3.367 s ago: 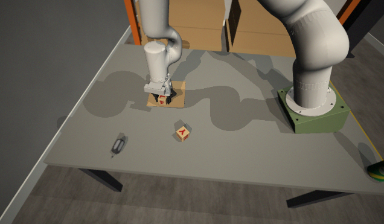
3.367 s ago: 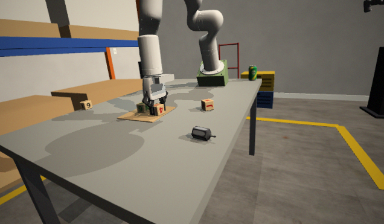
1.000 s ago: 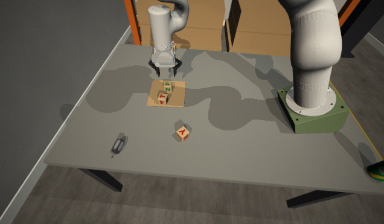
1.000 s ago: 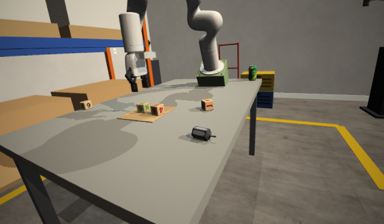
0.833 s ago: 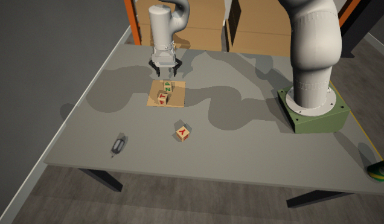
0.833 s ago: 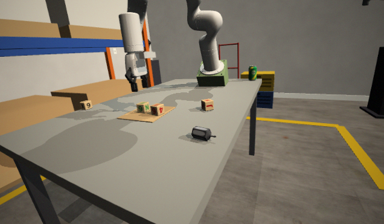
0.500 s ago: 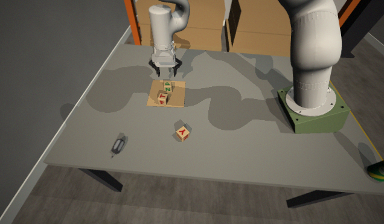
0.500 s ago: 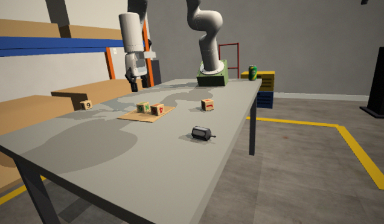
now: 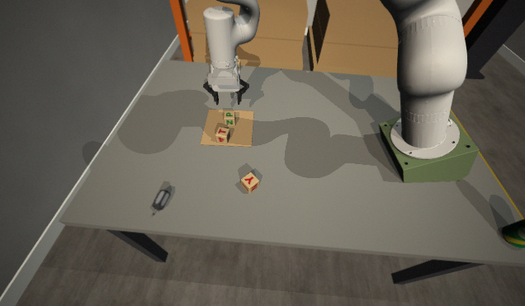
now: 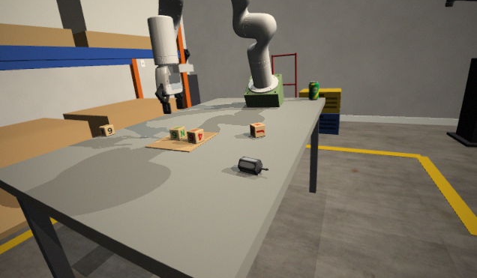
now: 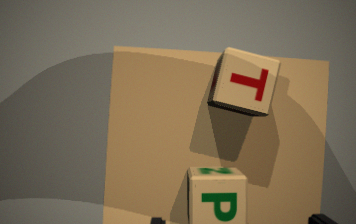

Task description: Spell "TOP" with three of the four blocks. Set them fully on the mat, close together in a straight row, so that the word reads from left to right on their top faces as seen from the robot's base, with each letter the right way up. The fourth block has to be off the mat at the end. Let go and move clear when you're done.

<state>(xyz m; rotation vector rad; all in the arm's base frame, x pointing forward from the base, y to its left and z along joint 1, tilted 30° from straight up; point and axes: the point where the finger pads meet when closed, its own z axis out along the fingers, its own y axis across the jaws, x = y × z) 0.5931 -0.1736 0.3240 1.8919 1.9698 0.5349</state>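
Now: the P block 10 cm below my hand. The rest, counted from my hand: dark motor: 37 cm to the left, 18 cm ahead, 11 cm below; then tan mat: 12 cm below, 2 cm to the left; then green can: 92 cm behind, 46 cm to the left, 6 cm below.
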